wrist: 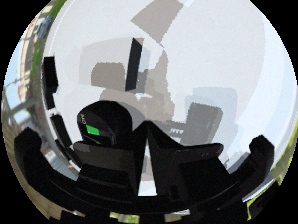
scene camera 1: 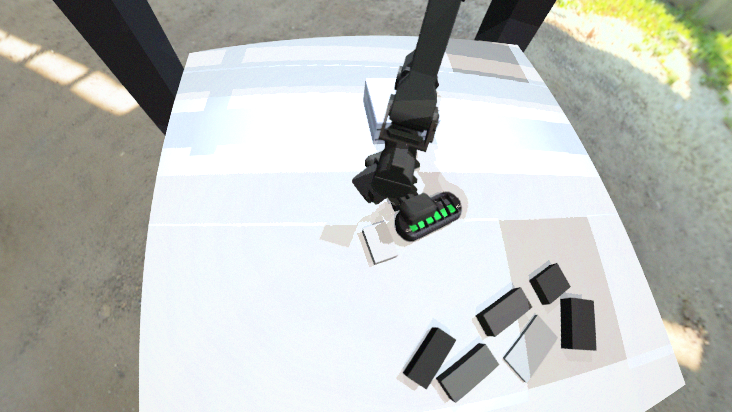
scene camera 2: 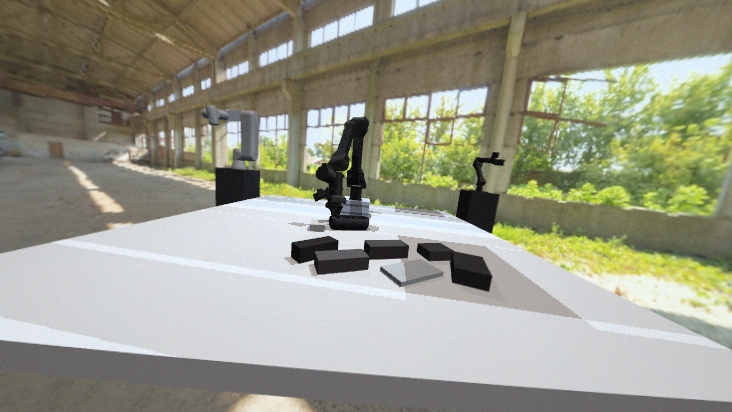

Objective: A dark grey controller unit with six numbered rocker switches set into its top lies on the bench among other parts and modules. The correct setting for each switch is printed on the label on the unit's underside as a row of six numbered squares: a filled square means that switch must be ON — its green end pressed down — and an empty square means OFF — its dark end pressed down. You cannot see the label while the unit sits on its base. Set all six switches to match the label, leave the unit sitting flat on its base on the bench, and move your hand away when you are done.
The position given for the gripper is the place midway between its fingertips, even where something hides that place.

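Observation:
Holding nothing, the gripper (scene camera 1: 396, 209) (wrist: 147, 123) is shut; it is visible in scene camera 1 and in the wrist view. A grey plate (scene camera 1: 524, 357) (scene camera 2: 406, 273) appears in scene camera 1 and in scene camera 2.

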